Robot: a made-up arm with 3 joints. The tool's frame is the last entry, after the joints.
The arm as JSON. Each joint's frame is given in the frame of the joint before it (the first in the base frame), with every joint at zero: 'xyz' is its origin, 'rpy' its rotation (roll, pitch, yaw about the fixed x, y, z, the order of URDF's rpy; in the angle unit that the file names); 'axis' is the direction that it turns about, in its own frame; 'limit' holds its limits. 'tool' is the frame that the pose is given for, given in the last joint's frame.
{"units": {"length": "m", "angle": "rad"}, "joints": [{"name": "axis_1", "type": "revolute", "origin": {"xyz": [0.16, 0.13, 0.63], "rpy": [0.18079, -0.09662, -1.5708]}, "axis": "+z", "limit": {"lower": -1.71, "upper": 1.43}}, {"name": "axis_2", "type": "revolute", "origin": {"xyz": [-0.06, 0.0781, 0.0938], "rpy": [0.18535, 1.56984, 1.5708]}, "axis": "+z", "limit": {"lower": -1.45, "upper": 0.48}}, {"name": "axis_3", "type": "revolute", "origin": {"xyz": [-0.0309, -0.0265, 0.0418], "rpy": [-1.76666, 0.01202, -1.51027]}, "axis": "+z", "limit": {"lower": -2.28, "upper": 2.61}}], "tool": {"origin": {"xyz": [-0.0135, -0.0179, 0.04], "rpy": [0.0, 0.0, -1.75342]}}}
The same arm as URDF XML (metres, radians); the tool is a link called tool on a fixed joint. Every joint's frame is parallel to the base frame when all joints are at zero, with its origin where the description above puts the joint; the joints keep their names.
<robot name="arm">
  <joint name="axis_1" type="revolute">
    <parent link="base"/>
    <child link="link1"/>
    <origin xyz="0.16 0.13 0.63" rpy="0 0 0"/>
    <axis xyz="-0.179803 0.094901 0.979114"/>
    <limit lower="-1.71" upper="1.43"/>
  </joint>
  <joint name="axis_2" type="revolute">
    <parent link="link1"/>
    <child link="link2"/>
    <origin xyz="0.06 0.07 0.1" rpy="0 0 0"/>
    <axis xyz="0.966684 -0.166297 0.194597"/>
    <limit lower="-1.45" upper="0.48"/>
  </joint>
  <joint name="axis_3" type="revolute">
    <parent link="link2"/>
    <child link="link3"/>
    <origin xyz="0.03 -0.03 0.04" rpy="0 0 0"/>
    <axis xyz="0 0 -1"/>
    <limit lower="-2.28" upper="2.61"/>
  </joint>
  <joint name="tool_fixed" type="fixed">
    <parent link="link3"/>
    <child link="tool"/>
    <origin xyz="0.0201 0.01 -0.04" rpy="-3.1416 0 0"/>
  </joint>
  <link name="base"/>
  <link name="link1"/>
  <link name="link2"/>
  <link name="link3"/>
  <link name="tool"/>
</robot>

